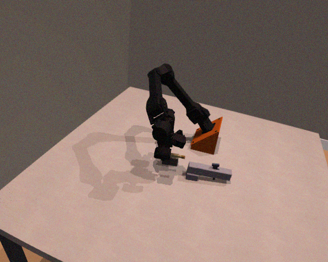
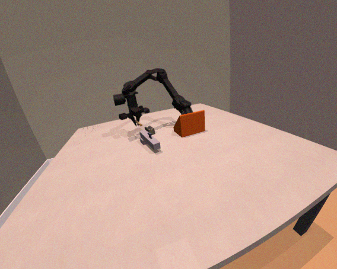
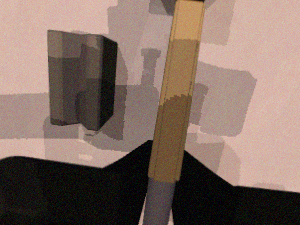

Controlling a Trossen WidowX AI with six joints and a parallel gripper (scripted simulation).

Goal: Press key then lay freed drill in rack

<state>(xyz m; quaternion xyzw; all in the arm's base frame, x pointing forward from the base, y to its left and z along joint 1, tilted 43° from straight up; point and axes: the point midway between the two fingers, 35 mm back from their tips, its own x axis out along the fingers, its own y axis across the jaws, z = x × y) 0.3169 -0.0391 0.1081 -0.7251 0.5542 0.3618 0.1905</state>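
The drill lies 1 cm behind my gripper tip, 4 cm to the left of it and 3 cm above it. Round my gripper tip: t-shaped key: 6 cm behind, 21 cm to the left, 1 cm below; then grey block: 5 cm behind, 19 cm to the left, 3 cm below; then rack: 7 cm behind, 1 cm to the left, 4 cm below.
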